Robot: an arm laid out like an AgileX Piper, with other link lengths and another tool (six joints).
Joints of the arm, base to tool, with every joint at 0 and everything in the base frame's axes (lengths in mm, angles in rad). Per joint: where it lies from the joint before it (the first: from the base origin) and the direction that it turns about. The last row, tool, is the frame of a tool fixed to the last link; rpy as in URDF.
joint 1: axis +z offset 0 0 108.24
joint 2: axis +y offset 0 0 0
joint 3: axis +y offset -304.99 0 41.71
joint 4: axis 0.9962 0 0.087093 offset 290.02 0 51.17
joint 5: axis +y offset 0 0 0
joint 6: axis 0.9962 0 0.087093 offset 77.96 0 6.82
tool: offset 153.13 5 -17.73 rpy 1.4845 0.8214 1.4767
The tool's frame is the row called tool.
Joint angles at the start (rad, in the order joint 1, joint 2, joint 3, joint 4, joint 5, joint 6):
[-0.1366, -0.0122, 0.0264, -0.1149, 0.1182, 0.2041]
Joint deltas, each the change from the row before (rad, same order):
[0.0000, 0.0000, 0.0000, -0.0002, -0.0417, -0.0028]
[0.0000, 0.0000, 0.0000, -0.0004, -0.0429, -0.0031]
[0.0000, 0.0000, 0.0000, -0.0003, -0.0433, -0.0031]
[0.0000, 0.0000, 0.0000, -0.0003, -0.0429, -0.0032]
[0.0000, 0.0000, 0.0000, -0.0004, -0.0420, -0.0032]
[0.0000, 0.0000, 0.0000, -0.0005, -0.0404, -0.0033]
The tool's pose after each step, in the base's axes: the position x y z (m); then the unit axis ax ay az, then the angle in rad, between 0 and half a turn. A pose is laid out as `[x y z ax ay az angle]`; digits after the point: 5 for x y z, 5 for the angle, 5 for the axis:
[0.21324 -0.02361 0.16214 0.45969 0.83660 0.29797 1.70591]
[0.21446 -0.02276 0.17191 0.45473 0.83466 0.31074 1.66816]
[0.21526 -0.02182 0.18180 0.44956 0.83241 0.32403 1.63025]
[0.21564 -0.02082 0.19162 0.44417 0.82994 0.33751 1.59281]
[0.21561 -0.01979 0.20123 0.43860 0.82730 0.35100 1.55627]
[0.21521 -0.01874 0.21046 0.43290 0.82460 0.36419 1.52115]

